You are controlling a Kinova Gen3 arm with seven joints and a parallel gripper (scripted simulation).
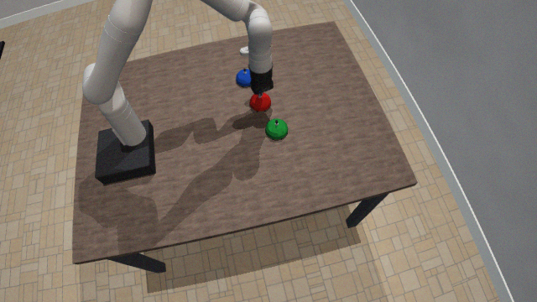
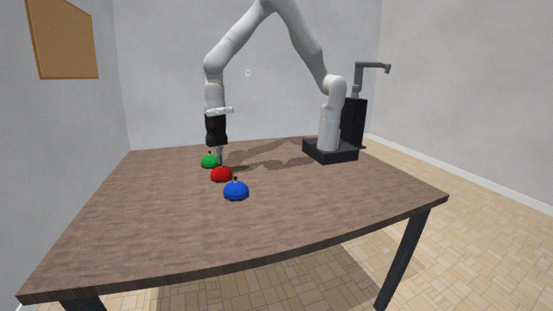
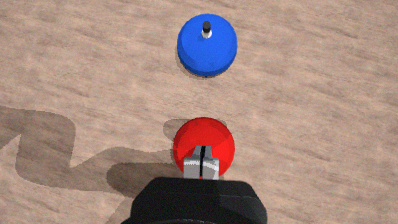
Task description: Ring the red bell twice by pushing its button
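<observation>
The red bell is 40 mm below my hand. Also, from my hand: green bell 140 mm to the right, 40 mm below, 20 mm ahead; blue bell 140 mm to the left, 40 mm below, 20 mm behind.
</observation>
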